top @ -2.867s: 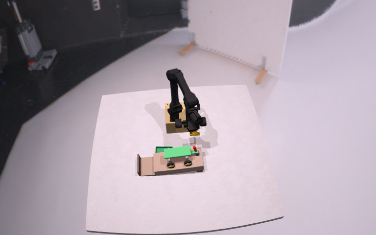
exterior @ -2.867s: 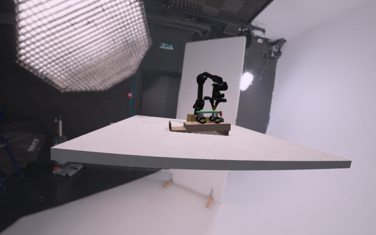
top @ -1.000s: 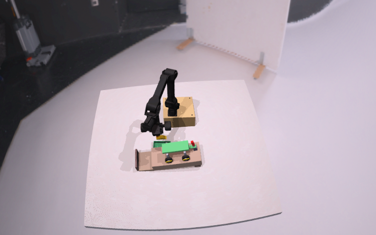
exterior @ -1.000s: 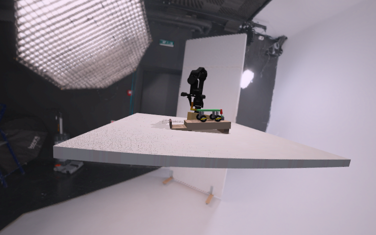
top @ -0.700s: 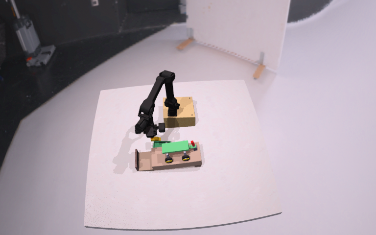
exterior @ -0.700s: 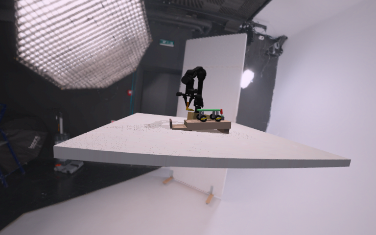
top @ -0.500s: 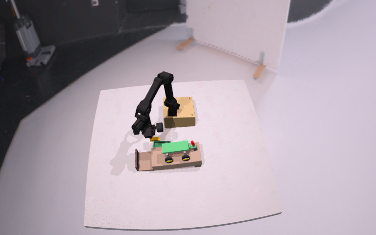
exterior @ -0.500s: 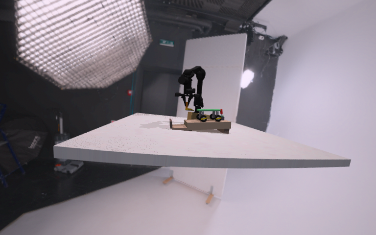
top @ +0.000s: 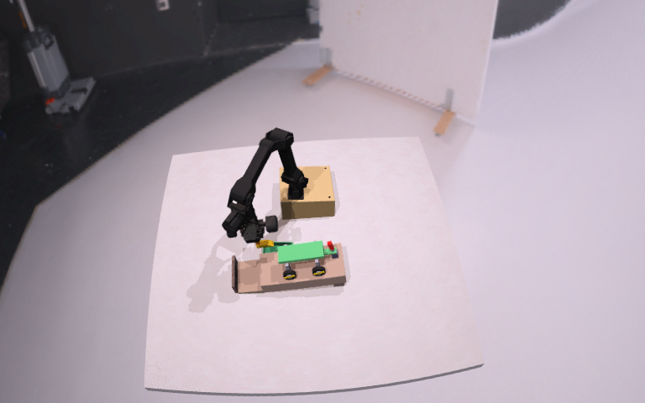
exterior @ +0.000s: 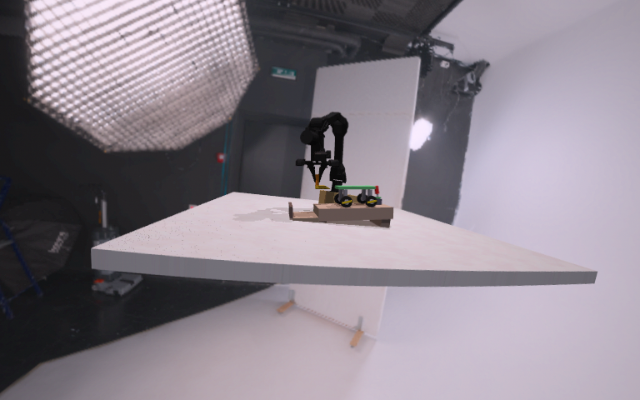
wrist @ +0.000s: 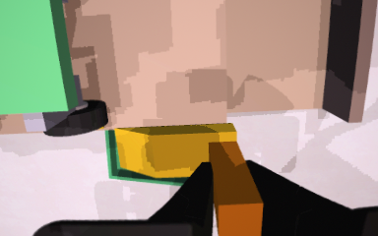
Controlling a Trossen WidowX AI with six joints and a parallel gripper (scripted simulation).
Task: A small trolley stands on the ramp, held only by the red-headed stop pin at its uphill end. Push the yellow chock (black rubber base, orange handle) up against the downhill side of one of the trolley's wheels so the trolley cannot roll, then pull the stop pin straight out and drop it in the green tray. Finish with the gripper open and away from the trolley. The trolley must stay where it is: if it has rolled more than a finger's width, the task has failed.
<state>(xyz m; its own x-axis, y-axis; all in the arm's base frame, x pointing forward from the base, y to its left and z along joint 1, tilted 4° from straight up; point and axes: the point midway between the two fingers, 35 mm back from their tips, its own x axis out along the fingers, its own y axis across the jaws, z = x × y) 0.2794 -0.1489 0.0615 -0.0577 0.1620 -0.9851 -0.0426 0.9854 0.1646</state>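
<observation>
My gripper tip is now 30 mm short of the red-headed stop pin, 270 mm to the right of it and 20 mm above it. Round my gripper tip: yellow chock 20 mm to the left, 10 mm below; then trolley 60 mm ahead, 170 mm to the left, 40 mm below; then stop wall 70 mm ahead, 100 mm to the right, 120 mm below.
</observation>
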